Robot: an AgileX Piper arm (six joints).
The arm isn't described. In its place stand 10 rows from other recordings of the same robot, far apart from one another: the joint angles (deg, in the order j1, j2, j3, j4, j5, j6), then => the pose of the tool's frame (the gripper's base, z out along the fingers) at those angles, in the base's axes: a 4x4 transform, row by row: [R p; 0 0 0 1], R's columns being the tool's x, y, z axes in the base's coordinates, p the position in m.
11.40 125.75 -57.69 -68.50 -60.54 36.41 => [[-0.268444, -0.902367, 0.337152, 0.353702], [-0.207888, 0.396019, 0.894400, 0.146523], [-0.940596, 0.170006, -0.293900, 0.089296], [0, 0, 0, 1]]
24.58 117.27 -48.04 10.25 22.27 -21.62 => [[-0.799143, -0.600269, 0.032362, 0.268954], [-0.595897, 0.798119, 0.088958, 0.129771], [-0.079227, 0.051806, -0.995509, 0.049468], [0, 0, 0, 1]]
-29.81 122.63 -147.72 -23.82 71.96 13.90 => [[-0.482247, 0.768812, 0.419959, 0.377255], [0.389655, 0.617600, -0.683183, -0.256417], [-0.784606, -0.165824, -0.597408, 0.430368], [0, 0, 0, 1]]
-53.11 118.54 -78.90 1.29 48.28 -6.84 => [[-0.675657, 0.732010, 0.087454, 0.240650], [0.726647, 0.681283, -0.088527, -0.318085], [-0.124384, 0.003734, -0.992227, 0.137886], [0, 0, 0, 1]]
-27.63 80.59 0.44 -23.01 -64.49 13.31 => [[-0.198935, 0.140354, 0.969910, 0.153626], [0.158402, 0.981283, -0.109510, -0.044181], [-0.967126, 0.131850, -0.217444, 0.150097], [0, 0, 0, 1]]
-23.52 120.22 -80.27 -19.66 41.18 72.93 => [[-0.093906, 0.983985, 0.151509, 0.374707], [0.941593, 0.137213, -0.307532, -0.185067], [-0.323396, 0.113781, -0.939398, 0.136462], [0, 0, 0, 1]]
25.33 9.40 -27.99 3.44 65.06 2.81 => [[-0.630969, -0.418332, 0.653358, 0.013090], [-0.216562, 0.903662, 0.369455, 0.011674], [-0.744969, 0.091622, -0.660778, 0.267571], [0, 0, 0, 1]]
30.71 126.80 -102.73 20.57 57.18 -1.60 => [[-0.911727, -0.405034, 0.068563, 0.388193], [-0.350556, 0.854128, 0.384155, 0.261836], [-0.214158, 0.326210, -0.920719, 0.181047], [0, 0, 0, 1]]
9.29 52.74 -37.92 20.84 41.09 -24.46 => [[-0.691442, -0.414463, 0.591716, 0.162979], [-0.257909, 0.906705, 0.333719, 0.048220], [-0.674826, 0.078139, -0.733828, 0.283244], [0, 0, 0, 1]]
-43.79 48.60 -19.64 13.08 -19.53 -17.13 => [[-0.123507, 0.736720, 0.664823, 0.118449], [0.003323, 0.670255, -0.742123, -0.123086], [-0.992338, -0.089448, -0.085229, 0.270860], [0, 0, 0, 1]]
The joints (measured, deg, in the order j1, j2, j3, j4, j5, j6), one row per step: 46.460, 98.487, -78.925, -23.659, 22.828, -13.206; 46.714, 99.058, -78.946, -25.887, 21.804, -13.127; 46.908, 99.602, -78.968, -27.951, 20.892, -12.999; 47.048, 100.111, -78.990, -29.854, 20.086, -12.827; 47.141, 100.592, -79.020, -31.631, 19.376, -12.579; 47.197, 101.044, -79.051, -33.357, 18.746, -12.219; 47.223, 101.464, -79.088, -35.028, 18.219, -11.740; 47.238, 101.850, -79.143, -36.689, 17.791, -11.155; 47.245, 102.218, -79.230, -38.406, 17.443, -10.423; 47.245, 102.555, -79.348, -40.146, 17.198, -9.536; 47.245, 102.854, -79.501, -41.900, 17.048, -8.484; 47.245, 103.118, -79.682, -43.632, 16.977, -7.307; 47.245, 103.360, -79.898, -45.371, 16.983, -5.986; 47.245, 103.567, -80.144, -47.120, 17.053, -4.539; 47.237, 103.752, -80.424, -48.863, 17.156, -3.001; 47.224, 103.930, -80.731, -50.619, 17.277, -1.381; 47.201, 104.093, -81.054, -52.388, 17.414, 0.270; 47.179, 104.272, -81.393, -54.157, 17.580, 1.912; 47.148, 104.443, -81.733, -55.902, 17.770, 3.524
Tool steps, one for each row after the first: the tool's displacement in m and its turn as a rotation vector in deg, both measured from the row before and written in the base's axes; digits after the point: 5 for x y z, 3 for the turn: 0.00117, 0.00298, -0.00219, -1.076, -1.708, 1.194; 0.00120, 0.00262, -0.00218, -0.988, -1.509, 1.068; 0.00122, 0.00226, -0.00212, -0.899, -1.327, 0.941; 0.00127, 0.00194, -0.00204, -0.805, -1.162, 0.807; 0.00131, 0.00164, -0.00195, -0.728, -1.040, 0.685; 0.00133, 0.00135, -0.00183, -0.654, -0.910, 0.548; 0.00130, 0.00115, -0.00160, -0.604, -0.833, 0.447; 0.00133, 0.00103, -0.00137, -0.556, -0.792, 0.354; 0.00134, 0.00086, -0.00107, -0.486, -0.728, 0.231; 0.00131, 0.00072, -0.00069, -0.386, -0.669, 0.106; 0.00127, 0.00061, -0.00035, -0.286, -0.608, -0.003; 0.00128, 0.00052, -0.00005, -0.190, -0.559, -0.114; 0.00126, 0.00042, 0.00034, -0.091, -0.536, -0.210; 0.00130, 0.00034, 0.00069, 0.009, -0.524, -0.282; 0.00135, 0.00032, 0.00090, 0.086, -0.521, -0.330; 0.00139, 0.00025, 0.00112, 0.126, -0.542, -0.356; 0.00144, 0.00027, 0.00109, 0.114, -0.549, -0.367; 0.00147, 0.00019, 0.00116, 0.112, -0.557, -0.382
